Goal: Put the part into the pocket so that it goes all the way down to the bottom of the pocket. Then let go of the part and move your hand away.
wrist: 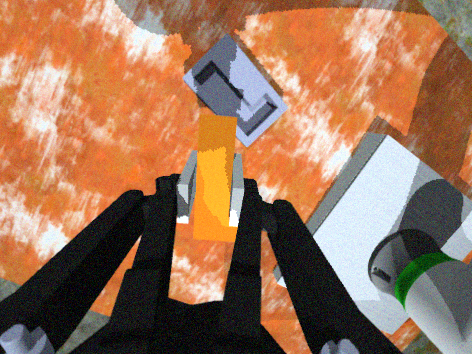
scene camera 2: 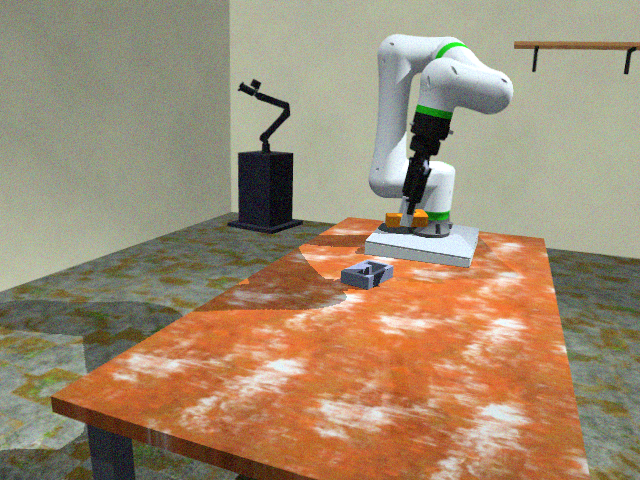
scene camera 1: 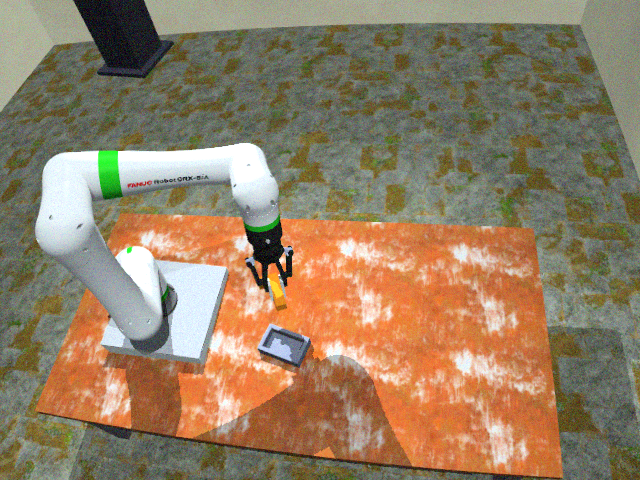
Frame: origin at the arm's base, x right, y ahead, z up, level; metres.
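Where they show: gripper, between the fingertips: [wrist: 216,166] [scene camera 2: 403,223] [scene camera 1: 277,295]; arm's base, origin of its link: [wrist: 401,260] [scene camera 2: 428,231].
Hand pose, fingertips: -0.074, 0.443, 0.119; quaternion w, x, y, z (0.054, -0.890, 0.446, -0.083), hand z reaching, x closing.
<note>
Things, the pixels of their top centre, and the offset from my fingertips, as dx, dy, dz. Level surfaces: height alone.
- orange part, centre of its top: [wrist: 233,185] [scene camera 2: 405,211] [scene camera 1: 270,289] +0.002, -0.016, +0.031
- blue-grey block, centre of its top: [wrist: 237,93] [scene camera 2: 367,267] [scene camera 1: 283,342] +0.088, +0.022, -0.136
- white table, height of its surface: dz -0.172
The orange part [scene camera 1: 277,293] [scene camera 2: 393,220] [wrist: 214,175] is a long block held between the grey fingertips. My gripper [scene camera 1: 273,284] [scene camera 2: 407,215] [wrist: 216,166] is shut on it, and holds it above the table. The pocket is a recess in a blue-grey block [scene camera 1: 263,348] [scene camera 2: 353,280] [wrist: 248,138] that lies on the table. In scene camera 1 the block is below and slightly right of the part. In the wrist view it lies beyond the part's far end, turned at an angle to it. The part is apart from the block. Shadow covers some of the recess, so its exact outline is hard to read.
The arm's base stands on a pale square plate [scene camera 1: 199,310] [scene camera 2: 418,252] [wrist: 350,250] at one end of the orange and white table [scene camera 1: 439,335] [scene camera 2: 320,377]. A dark pedestal [scene camera 1: 124,41] [scene camera 2: 265,191] stands on the floor beyond the table. A wall shelf [scene camera 2: 578,45] hangs at the upper right.
</note>
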